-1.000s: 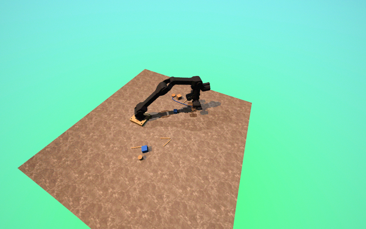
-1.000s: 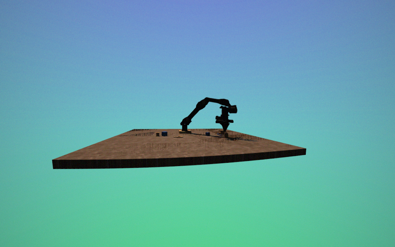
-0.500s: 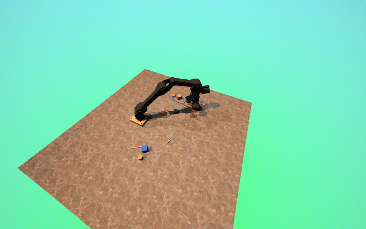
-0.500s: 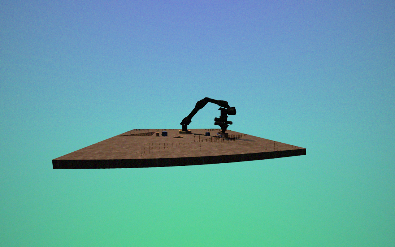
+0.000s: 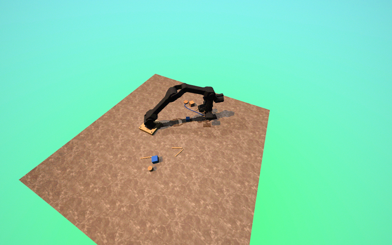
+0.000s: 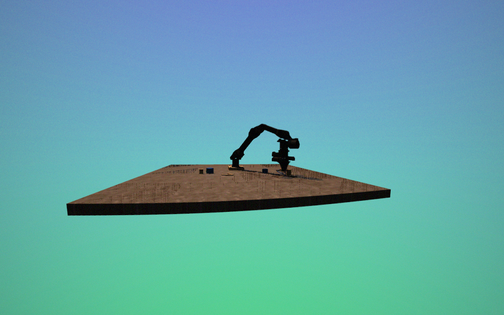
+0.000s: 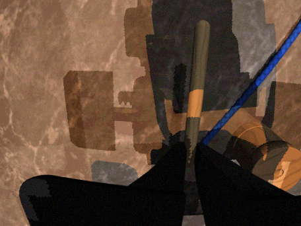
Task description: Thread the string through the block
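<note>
Now: the small wooden cylinder 5 cm to the left of my gripper tip, 2 cm behind it and 1 cm below it. Also, from my gripper tip: round wooden button: 26 cm behind, 7 cm to the left, 2 cm below; then blue block: 13 cm behind, 10 cm to the right, 1 cm below.
</note>
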